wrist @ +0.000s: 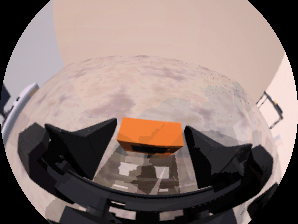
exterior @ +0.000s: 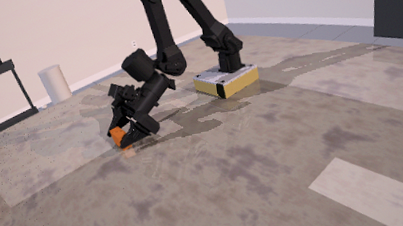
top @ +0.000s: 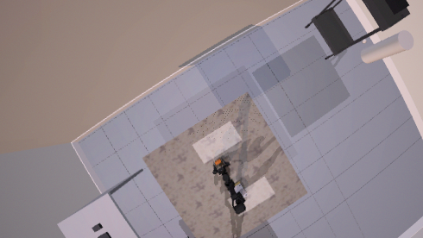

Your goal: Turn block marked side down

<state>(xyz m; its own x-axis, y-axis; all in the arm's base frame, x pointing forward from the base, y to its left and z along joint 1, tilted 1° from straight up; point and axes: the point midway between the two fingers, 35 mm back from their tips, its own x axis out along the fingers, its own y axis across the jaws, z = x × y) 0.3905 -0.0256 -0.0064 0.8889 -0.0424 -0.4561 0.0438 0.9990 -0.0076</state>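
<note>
My gripper tip is 2 cm past the orange block.
</note>
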